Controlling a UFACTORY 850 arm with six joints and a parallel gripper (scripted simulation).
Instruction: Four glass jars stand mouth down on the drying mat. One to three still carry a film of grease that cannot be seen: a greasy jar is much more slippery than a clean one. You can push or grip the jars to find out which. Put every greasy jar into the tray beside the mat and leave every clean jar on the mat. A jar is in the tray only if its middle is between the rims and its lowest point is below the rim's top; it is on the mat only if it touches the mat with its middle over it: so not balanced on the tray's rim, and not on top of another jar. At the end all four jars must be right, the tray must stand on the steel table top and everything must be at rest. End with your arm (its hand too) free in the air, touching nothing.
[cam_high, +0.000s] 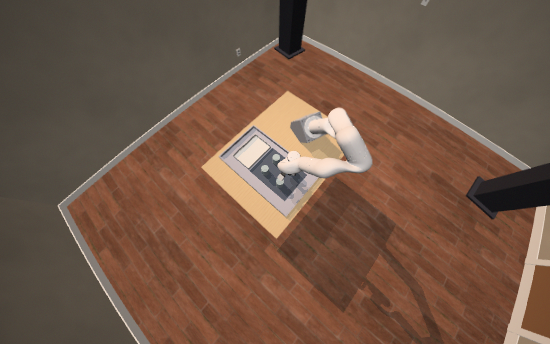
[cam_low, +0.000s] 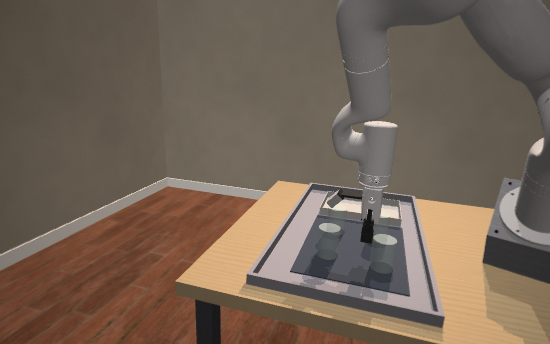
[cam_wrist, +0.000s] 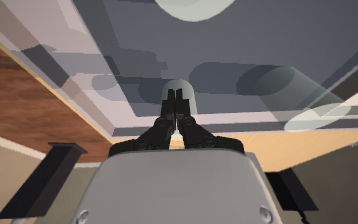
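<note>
Now: hand 9 cm to the left of the dark drying mat, 9 cm above it and 5 cm short of it. The rest, counted from my hand: cream tray 41 cm to the right, 10 cm ahead, 9 cm below.
</note>
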